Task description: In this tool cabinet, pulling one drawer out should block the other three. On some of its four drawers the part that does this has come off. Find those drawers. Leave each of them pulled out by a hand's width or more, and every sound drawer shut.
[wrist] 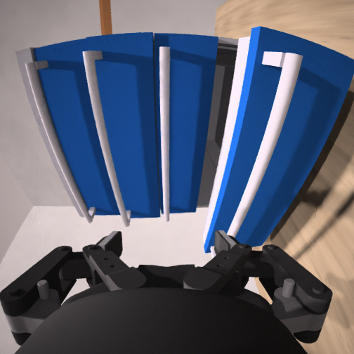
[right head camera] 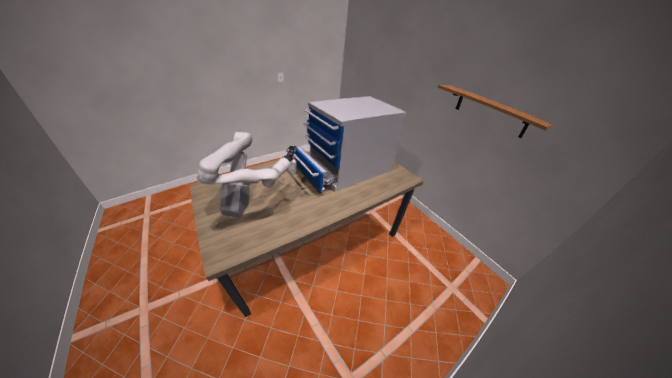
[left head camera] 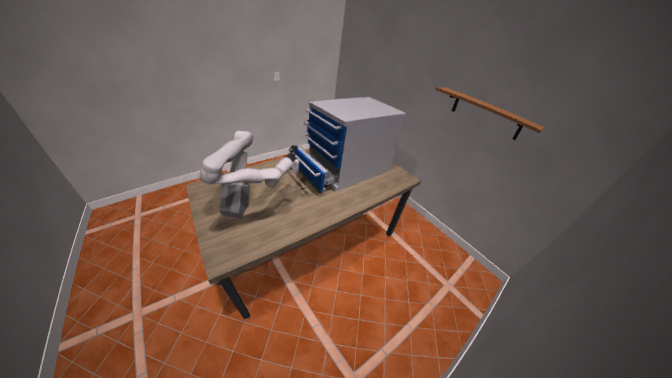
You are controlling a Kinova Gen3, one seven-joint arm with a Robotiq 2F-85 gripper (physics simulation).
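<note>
The grey tool cabinet (left head camera: 372,145) (right head camera: 372,145) stands on the table with four blue drawers. The bottom drawer (left head camera: 305,169) (right head camera: 304,168) (wrist: 310,115) is pulled well out. The top drawer (left head camera: 325,126) (right head camera: 322,126) (wrist: 62,110), second drawer (wrist: 132,110) and third drawer (wrist: 192,110) look shut, their fronts about flush. My gripper (left head camera: 294,150) (right head camera: 291,149) (wrist: 168,241) is wide open and empty. It is in front of the cabinet, near the far upper corner of the bottom drawer's front. In the wrist view its right fingertip overlaps the end of that drawer's handle; whether they touch is unclear.
The wooden table (left head camera: 280,235) (right head camera: 280,232) carries the arm's base (left head camera: 234,200) (right head camera: 234,200) and the cabinet. A wooden wall rail (left head camera: 487,107) (right head camera: 492,105) is on the wall beyond the cabinet. The pulled-out bottom drawer juts over the table towards the arm.
</note>
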